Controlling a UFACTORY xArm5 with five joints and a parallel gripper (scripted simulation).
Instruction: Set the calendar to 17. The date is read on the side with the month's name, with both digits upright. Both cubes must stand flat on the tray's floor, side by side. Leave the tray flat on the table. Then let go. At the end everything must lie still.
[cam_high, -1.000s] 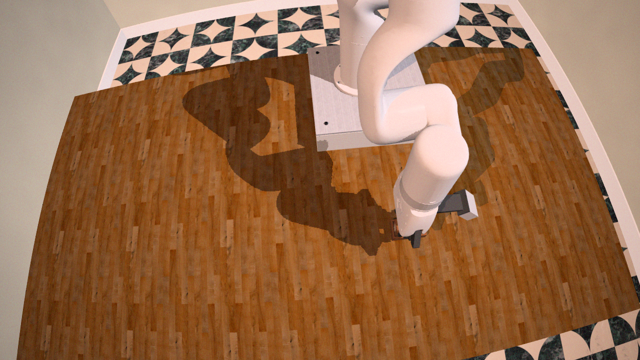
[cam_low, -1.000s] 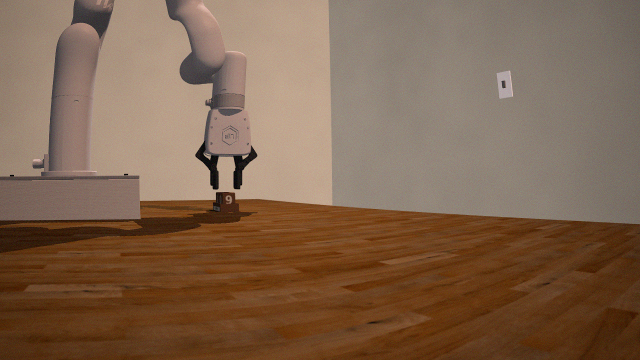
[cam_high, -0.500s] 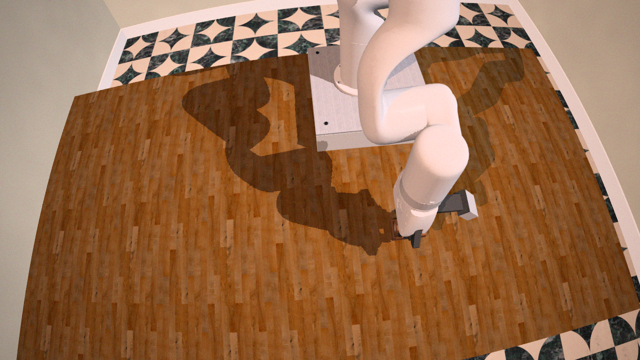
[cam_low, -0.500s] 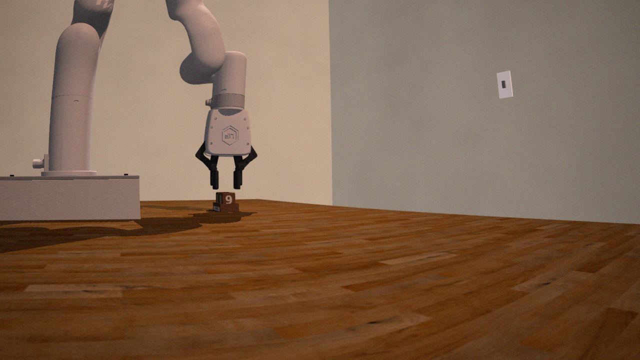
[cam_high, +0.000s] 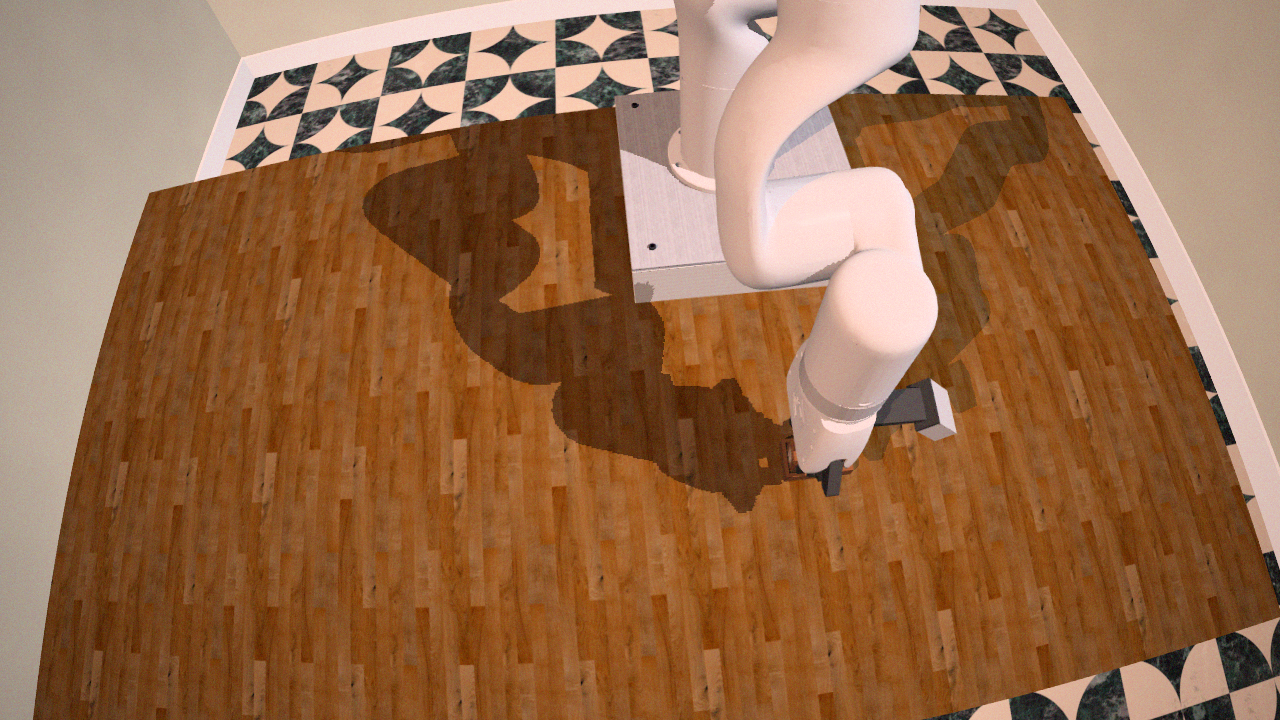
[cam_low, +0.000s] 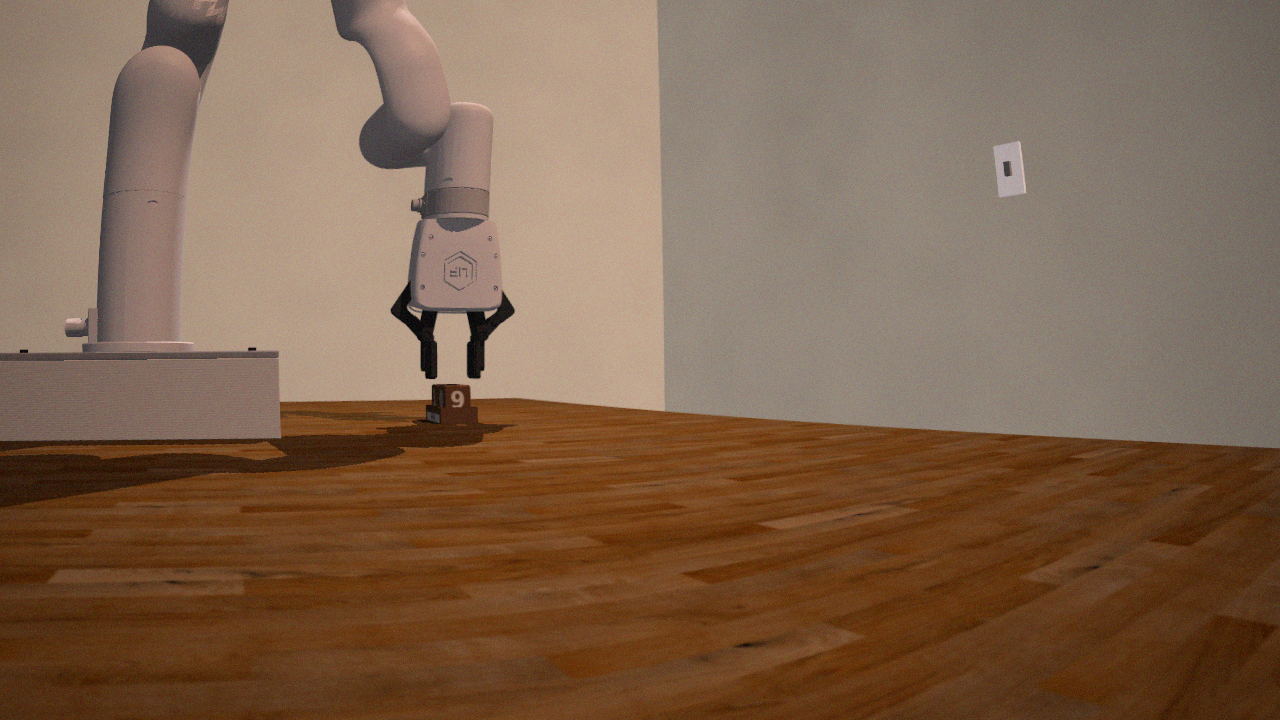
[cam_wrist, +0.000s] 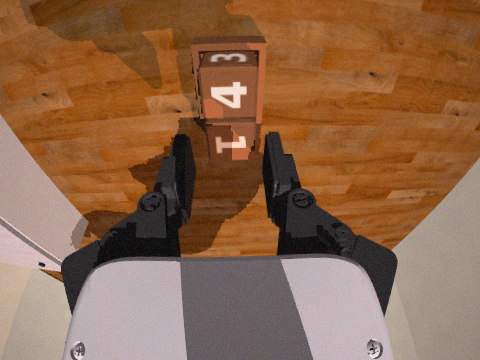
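My hand is 6 cm above the brown tray and 2 cm to the right of it.
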